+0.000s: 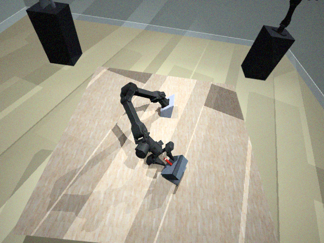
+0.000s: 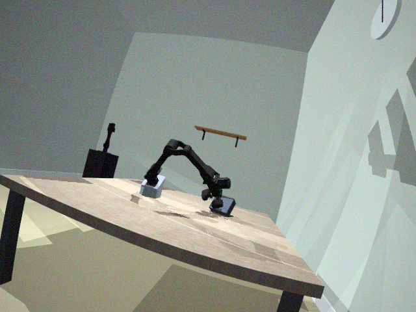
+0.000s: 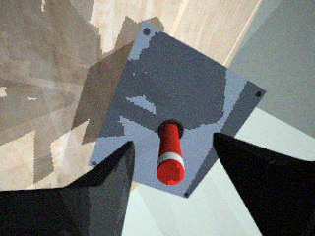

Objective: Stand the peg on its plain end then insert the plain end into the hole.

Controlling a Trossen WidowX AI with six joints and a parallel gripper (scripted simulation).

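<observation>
The red peg is 2 cm to the right of my gripper tip and 1 cm behind it. From my gripper tip the other things lie so: grey sloped panel: 3 cm to the left, 2 cm below, 1 cm ahead.
</observation>
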